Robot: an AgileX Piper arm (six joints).
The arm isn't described. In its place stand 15 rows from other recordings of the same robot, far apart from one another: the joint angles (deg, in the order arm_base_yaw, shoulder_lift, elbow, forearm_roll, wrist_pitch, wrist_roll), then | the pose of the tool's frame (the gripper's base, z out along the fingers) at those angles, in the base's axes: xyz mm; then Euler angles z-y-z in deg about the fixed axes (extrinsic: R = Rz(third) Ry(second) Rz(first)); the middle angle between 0 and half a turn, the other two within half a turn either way.
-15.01, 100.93, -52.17, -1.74, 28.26, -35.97 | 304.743 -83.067 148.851 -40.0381 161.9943 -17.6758
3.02, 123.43, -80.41, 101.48, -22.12, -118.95 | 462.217 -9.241 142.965 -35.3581 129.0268 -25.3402
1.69, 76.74, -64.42, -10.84, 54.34, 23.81 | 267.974 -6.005 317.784 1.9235 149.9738 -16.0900
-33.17, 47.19, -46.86, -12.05, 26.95, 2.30 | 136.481 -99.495 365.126 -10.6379 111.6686 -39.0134
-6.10, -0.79, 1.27, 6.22, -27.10, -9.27 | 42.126 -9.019 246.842 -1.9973 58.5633 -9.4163
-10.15, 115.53, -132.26, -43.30, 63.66, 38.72 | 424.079 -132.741 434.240 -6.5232 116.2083 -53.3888
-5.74, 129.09, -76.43, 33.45, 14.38, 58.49 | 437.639 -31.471 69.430 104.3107 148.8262 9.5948
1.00, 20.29, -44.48, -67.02, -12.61, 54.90 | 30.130 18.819 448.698 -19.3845 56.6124 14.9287
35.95, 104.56, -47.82, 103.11, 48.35, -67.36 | 228.630 247.611 165.396 71.0761 114.6401 89.1419
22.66, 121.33, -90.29, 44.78, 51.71, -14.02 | 389.577 217.163 183.496 71.4119 140.5889 83.2133
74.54, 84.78, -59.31, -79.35, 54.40, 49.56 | 150.112 269.961 309.294 -51.7187 110.1445 16.2016
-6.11, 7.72, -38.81, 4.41, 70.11, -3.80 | -8.937 7.574 313.948 0.4919 123.8682 -1.1142
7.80, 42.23, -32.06, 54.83, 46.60, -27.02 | 118.882 70.838 297.114 40.9975 118.6046 50.3713
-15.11, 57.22, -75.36, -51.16, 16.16, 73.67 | 176.484 -68.086 519.816 26.4708 77.4738 -27.9406
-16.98, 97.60, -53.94, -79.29, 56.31, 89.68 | 280.284 -163.373 215.802 -30.1164 117.8581 -84.6070
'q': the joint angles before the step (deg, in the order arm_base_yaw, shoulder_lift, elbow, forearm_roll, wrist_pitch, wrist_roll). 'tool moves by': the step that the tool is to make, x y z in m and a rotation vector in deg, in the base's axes. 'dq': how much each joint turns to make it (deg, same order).
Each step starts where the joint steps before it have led.
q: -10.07 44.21 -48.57 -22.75 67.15 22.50
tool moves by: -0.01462 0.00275 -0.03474 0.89 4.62 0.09
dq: -0.01 -3.46 8.13 0.12 0.00 -0.10
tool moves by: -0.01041 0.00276 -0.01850 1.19 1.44 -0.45
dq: 0.01 -2.62 4.46 0.65 0.00 0.61
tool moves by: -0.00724 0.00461 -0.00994 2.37 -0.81 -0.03
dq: -0.01 -2.42 2.50 2.35 -0.38 0.32
